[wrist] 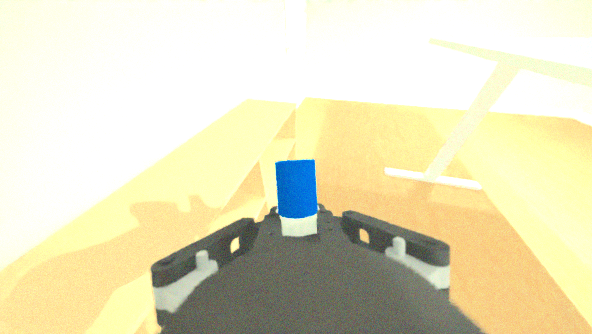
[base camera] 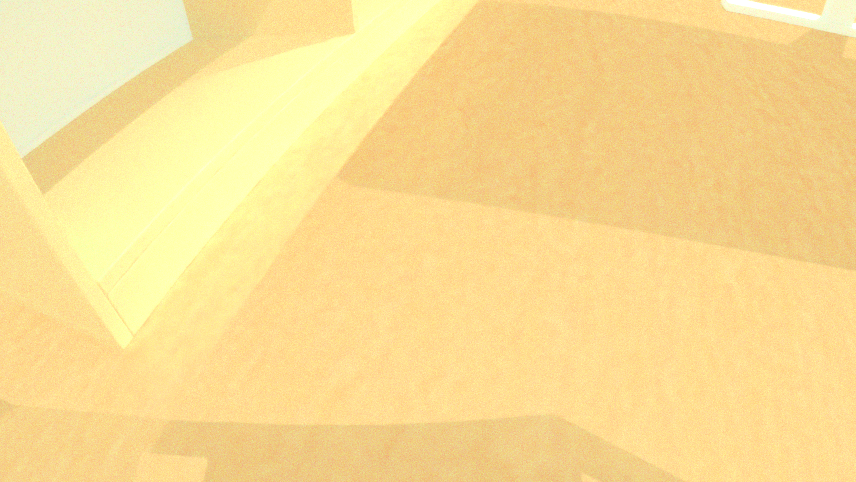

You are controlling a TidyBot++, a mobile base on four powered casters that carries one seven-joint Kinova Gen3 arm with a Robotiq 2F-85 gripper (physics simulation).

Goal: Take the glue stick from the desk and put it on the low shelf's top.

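Frame: origin at the arm's base, x ahead, y left, z up, level; centimetres.
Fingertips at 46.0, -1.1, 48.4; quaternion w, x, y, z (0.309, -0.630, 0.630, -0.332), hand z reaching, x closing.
A point is followed by its place in that frame, as x, y, z.
The glue stick (wrist: 296,190) {42.7, -0.8, 54.9}, with a blue upper part and a white band below it, is held upright in the wrist view. My gripper (wrist: 297,209) {46.0, -1.1, 48.4} is shut on it; its fingertips are partly hidden behind the dark gripper body. The low shelf's pale wooden top (wrist: 215,145) {101.6, 31.3, 21.4} stretches along the left of the wrist view, with a gripper-shaped shadow on it. The gripper is raised above the level of the top, near its right edge. In the base camera the low shelf (base camera: 53,263) {36.3, 32.5, -28.0} shows at the left, with its end panel and open lower compartment. The gripper does not show there.
A pale table (wrist: 545,65) {77.4, -61.5, 54.5}, possibly the desk, stands on a T-shaped leg at the right of the wrist view. A white foot bar (base camera: 772,10) shows at the base camera's top right. Wooden floor (base camera: 479,311) {39.7, -3.2, -39.6} lies right of the shelf. A white wall rises behind the shelf.
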